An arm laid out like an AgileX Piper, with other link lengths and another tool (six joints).
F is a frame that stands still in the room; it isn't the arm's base.
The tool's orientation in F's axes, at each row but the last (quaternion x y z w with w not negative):
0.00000 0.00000 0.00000 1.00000
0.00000 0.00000 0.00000 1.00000
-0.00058 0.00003 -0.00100 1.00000
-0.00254 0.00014 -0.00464 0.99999
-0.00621 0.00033 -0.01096 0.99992
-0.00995 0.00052 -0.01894 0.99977
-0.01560 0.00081 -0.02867 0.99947
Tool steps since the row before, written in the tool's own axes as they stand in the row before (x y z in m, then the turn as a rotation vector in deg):
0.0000 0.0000 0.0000 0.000 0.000 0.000
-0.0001 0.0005 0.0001 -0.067 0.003 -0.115
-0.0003 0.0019 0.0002 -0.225 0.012 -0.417
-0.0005 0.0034 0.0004 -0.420 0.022 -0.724
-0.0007 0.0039 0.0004 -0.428 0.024 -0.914
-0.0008 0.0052 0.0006 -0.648 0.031 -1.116
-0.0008 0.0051 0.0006 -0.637 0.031 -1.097
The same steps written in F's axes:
0.0000 0.0000 0.0000 0.000 0.000 0.000
-0.0001 0.0005 0.0001 -0.067 0.003 -0.115
-0.0003 0.0019 0.0002 -0.225 0.012 -0.417
-0.0005 0.0034 0.0004 -0.420 0.022 -0.724
-0.0006 0.0039 0.0004 -0.428 0.022 -0.914
-0.0006 0.0052 0.0005 -0.648 0.033 -1.116
-0.0005 0.0052 0.0004 -0.637 0.033 -1.097

